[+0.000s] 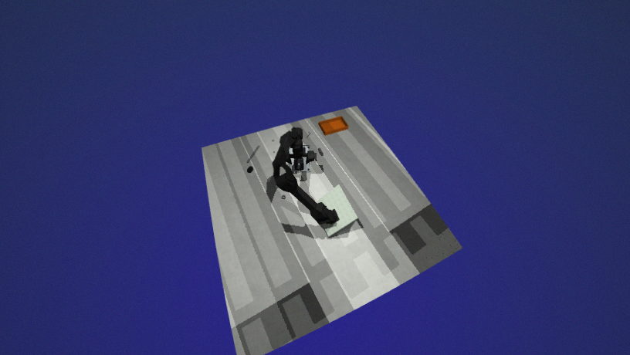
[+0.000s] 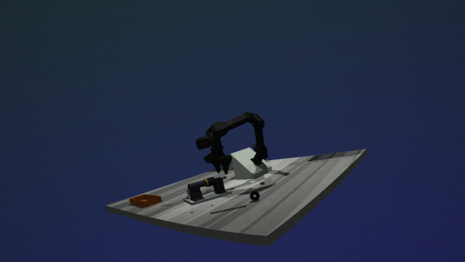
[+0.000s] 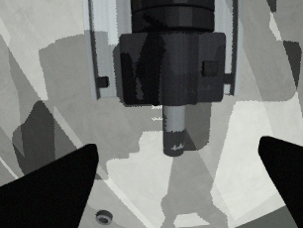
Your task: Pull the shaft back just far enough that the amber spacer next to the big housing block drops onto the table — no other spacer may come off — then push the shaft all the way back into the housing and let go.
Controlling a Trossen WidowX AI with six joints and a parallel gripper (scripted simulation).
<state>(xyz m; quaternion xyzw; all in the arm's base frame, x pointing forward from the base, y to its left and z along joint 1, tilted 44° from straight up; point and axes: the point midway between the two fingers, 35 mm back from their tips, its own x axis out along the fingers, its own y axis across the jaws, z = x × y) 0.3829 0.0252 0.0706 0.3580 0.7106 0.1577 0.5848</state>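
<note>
Now: the grey shaft 60 mm ahead of my gripper tip, 20 mm to the right of it and 20 mm below it. The rest, counted from my gripper tip: orange tray: 390 mm to the right, 320 mm ahead, 90 mm below; then thin amber spacer: 100 mm ahead, 30 mm to the right, 20 mm below.
</note>
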